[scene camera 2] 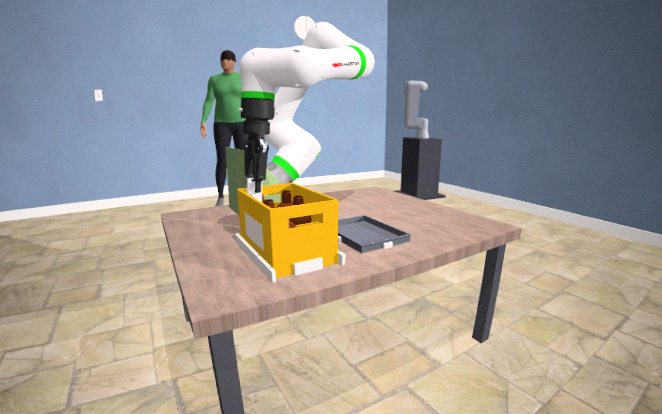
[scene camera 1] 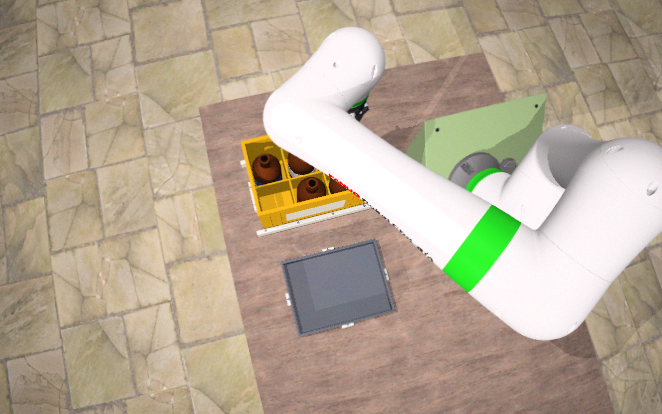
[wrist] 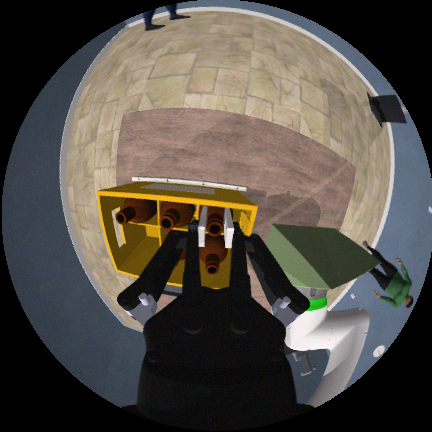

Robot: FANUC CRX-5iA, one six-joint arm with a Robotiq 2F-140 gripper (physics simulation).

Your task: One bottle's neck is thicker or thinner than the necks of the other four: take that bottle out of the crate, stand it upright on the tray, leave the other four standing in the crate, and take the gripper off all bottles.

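Places are measured from the arm's base along level axes (x back, y right, z up), in millimetres.
Pixels of known places: gripper, fingertip midpoint: [wrist: 215, 214]; arm's base, link origin: [scene camera 2: 272, 182] [scene camera 1: 473, 179] [wrist: 308, 277].
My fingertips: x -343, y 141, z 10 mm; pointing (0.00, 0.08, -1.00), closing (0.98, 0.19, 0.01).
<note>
For each thing: its middle in the pictures, then the offset to it from my fingertips. "spot": a spot on its surface instead. Level surfaces: height alone.
- yellow crate, body centre: [wrist: 177, 227] [scene camera 1: 306, 175] [scene camera 2: 284, 224] dx -71, dy -71, dz -53 mm
- wooden table, surface height: dz -140 mm
- brown bottle, body centre: [wrist: 211, 247] [scene camera 1: 343, 184] dx +20, dy -105, dz -55 mm
- dark grey tray, surface spot: [scene camera 1: 340, 285] spot: dx -17, dy -348, dz -135 mm
A yellow crate [scene camera 1: 322, 207] [scene camera 2: 287, 236] [wrist: 105, 225] stands on the wooden table [scene camera 1: 411, 356] and holds several brown bottles. Three of them [wrist: 132, 213] [wrist: 173, 217] [wrist: 214, 225] stand in the row far from the wrist camera. My gripper [wrist: 215, 214] [scene camera 2: 256, 190] reaches straight down into the crate's back corner. It is shut on the neck of a brown bottle [wrist: 212, 257] in the near row, which is still inside its cell. In the overhead view my arm hides the gripper and that bottle. The dark grey tray [scene camera 1: 340, 285] [scene camera 2: 371, 233] lies empty beside the crate.
A green block [scene camera 1: 478, 129] [scene camera 2: 235, 178] [wrist: 318, 254] stands at the arm's base, behind the crate. A person in a green shirt [scene camera 2: 226, 102] stands behind the table. A second grey robot on a black pedestal [scene camera 2: 420, 164] stands by the far wall.
</note>
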